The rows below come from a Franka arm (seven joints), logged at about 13 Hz.
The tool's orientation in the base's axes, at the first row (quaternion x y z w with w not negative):
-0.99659 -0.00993 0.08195 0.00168
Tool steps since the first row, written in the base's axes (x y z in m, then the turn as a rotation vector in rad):
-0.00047 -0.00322 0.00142 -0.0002 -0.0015 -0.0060
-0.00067 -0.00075 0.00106 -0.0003 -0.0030 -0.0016
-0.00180 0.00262 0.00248 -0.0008 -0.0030 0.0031
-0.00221 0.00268 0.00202 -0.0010 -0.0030 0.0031
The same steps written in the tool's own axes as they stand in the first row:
-0.00076 0.00320 -0.00133 0.0008 0.0015 0.0059
-0.00085 0.00073 -0.00094 -0.0001 0.0030 0.0016
-0.00213 -0.00267 -0.00215 -0.0014 0.0030 -0.0029
-0.00246 -0.00273 -0.00163 -0.0016 0.0030 -0.0029

